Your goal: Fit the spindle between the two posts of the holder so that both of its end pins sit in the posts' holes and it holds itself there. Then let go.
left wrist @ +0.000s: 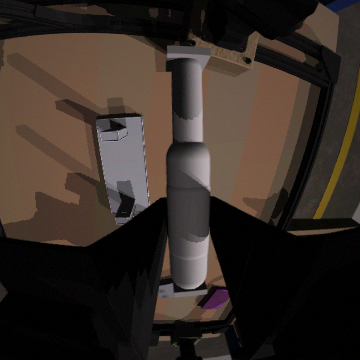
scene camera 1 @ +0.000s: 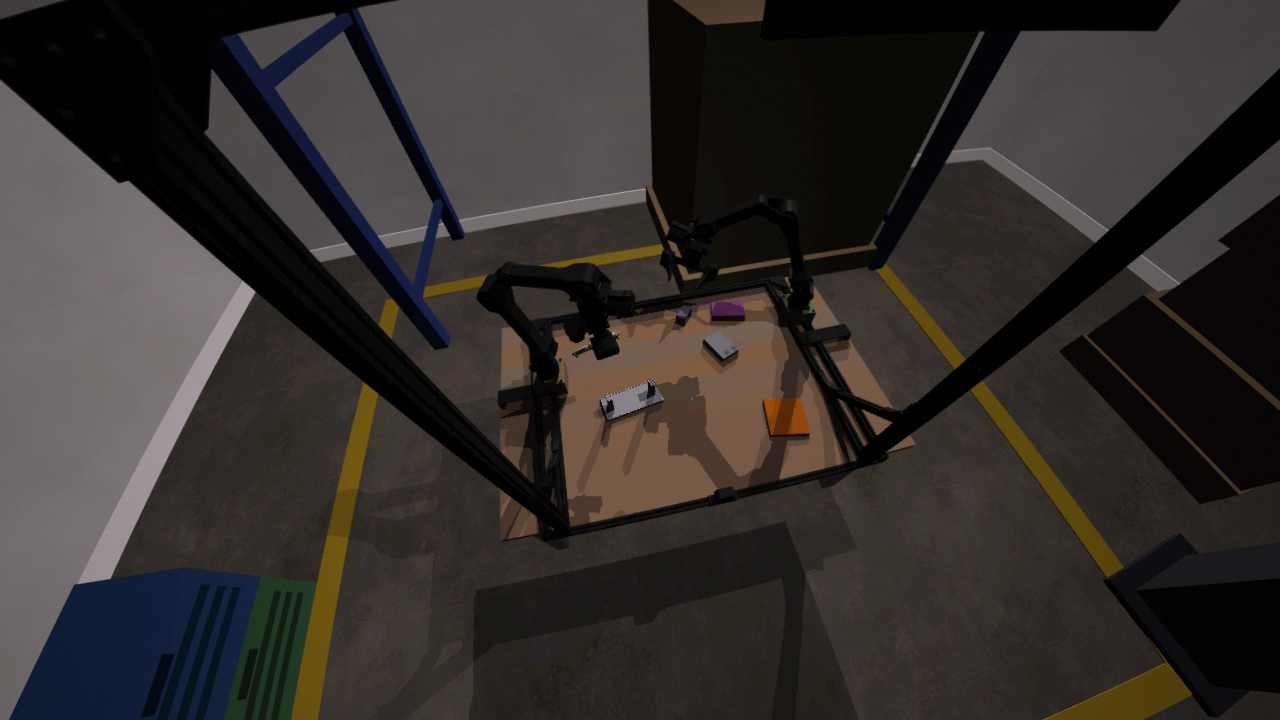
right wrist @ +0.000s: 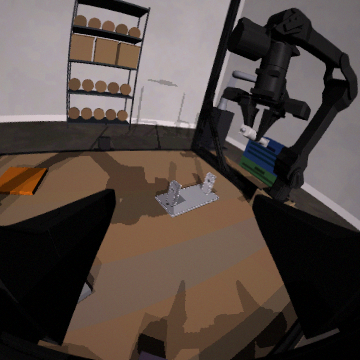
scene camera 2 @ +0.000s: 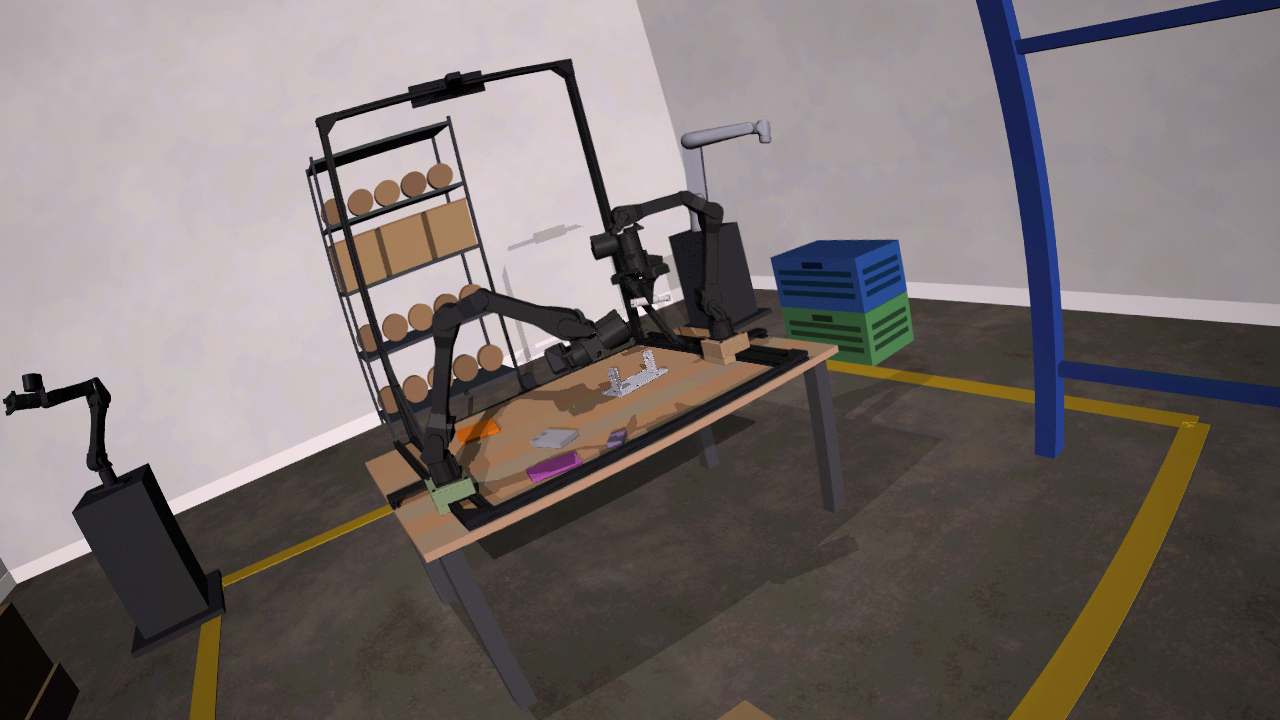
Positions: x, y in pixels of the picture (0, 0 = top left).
Labels:
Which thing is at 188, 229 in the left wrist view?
A spindle.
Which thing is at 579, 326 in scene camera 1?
My left gripper.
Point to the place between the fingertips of my left gripper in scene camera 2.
648, 304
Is my right gripper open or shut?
Open.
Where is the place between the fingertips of my right gripper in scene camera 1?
682, 285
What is my right gripper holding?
Nothing.

